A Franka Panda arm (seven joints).
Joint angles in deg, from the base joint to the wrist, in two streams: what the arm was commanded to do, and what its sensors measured. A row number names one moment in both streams.
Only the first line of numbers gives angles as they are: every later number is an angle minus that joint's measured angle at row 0.
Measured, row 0:
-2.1 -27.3 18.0 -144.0 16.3 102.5 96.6
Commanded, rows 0 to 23:
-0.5 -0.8 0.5 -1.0 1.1 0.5 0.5
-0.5 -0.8 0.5 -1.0 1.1 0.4 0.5
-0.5 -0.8 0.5 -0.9 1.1 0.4 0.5
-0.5 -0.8 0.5 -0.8 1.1 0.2 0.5
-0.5 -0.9 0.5 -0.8 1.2 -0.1 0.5
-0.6 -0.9 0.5 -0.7 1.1 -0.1 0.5
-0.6 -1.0 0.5 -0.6 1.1 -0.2 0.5
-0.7 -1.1 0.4 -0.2 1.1 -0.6 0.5
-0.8 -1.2 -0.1 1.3 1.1 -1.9 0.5
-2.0 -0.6 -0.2 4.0 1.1 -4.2 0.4
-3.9 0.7 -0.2 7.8 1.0 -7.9 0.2
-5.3 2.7 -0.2 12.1 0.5 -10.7 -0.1
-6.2 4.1 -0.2 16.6 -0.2 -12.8 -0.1
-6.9 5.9 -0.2 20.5 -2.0 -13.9 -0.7
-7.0 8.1 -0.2 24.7 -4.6 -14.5 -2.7
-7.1 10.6 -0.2 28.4 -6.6 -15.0 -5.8
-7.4 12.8 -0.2 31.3 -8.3 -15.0 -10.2
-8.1 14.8 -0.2 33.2 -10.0 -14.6 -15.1
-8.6 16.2 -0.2 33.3 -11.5 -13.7 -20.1
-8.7 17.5 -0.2 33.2 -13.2 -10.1 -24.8
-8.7 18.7 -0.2 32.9 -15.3 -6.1 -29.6
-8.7 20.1 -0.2 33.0 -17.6 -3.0 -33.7
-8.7 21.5 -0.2 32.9 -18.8 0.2 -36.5
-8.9 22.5 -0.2 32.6 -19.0 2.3 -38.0
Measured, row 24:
-8.7 18.3 -0.5 31.2 -15.9 -3.1 -30.7
